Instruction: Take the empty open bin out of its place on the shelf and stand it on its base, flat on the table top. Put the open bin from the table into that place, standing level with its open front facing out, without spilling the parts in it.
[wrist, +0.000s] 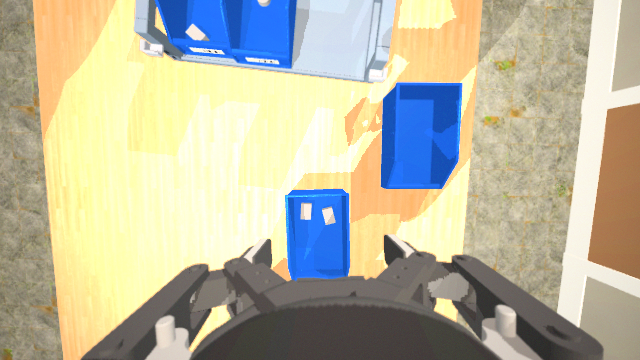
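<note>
The empty blue bin stands on its base on the table top, right of the shelf's front corner. The blue bin with parts stands on the table at the lower middle, with two pale parts in it towards its far end; its near end is partly hidden by my gripper. My gripper is open and empty, high above this bin, which shows between the fingertips. The grey shelf is at the top, its right-hand place bare.
Two blue bins stand side by side on the shelf, left of the bare place, with pale parts in them. The shelf's front posts end in pale feet. The table's right edge lies close beyond the empty bin. A white frame stands at the far right, past the stone floor.
</note>
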